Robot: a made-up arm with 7 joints.
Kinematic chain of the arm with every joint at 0, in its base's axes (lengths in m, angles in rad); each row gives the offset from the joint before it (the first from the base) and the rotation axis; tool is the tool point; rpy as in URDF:
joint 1: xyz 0 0.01 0.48 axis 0 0.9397 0.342
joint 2: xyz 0.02 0 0.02 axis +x
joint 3: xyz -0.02 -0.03 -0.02 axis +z
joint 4: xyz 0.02 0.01 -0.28 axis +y
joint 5: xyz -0.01 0 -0.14 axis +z
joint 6: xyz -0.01 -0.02 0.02 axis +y
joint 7: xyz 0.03 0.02 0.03 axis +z
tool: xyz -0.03 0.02 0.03 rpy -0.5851 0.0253 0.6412
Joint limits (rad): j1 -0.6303..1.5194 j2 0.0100..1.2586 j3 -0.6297..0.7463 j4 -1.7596..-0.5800 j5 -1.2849..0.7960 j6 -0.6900..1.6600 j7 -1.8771..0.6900
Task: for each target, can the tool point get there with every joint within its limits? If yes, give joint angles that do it. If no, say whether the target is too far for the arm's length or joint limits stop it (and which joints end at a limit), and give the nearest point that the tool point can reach.
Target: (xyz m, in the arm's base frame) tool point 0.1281 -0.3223 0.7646
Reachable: no: joint limits stop it (at a limit: joint 1, joint 2, joint 3, joint 4, joint 7) | nearest point 0.2137 -0.1645 0.3881 | short by 0.417 m
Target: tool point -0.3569 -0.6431 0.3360
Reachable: no: too far | nearest point -0.3177 -0.2086 0.3007 | short by 0.438 m
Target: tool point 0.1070 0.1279 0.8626
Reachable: no: joint limits stop it (at a limit: joint 1, joint 2, joint 4, joint 6, joint 7) | nearest point 0.1207 0.2344 0.6164 | short by 0.269 m
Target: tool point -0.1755 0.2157 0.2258
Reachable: yes | joints 1.0529 0.7927 -0.0067 -1.0565 -0.9360 1.4038 -1.5434
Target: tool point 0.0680 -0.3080 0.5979
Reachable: no: joint limits stop it (at a limit: joint 1, joint 2, joint 3, joint 4, joint 7) | nearest point 0.1947 -0.1705 0.3777 | short by 0.289 m
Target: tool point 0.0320 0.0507 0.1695
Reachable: yes | joints 0.2059 0.1524 -0.3811 -1.3279 -0.9864 -0.4645 -0.2547
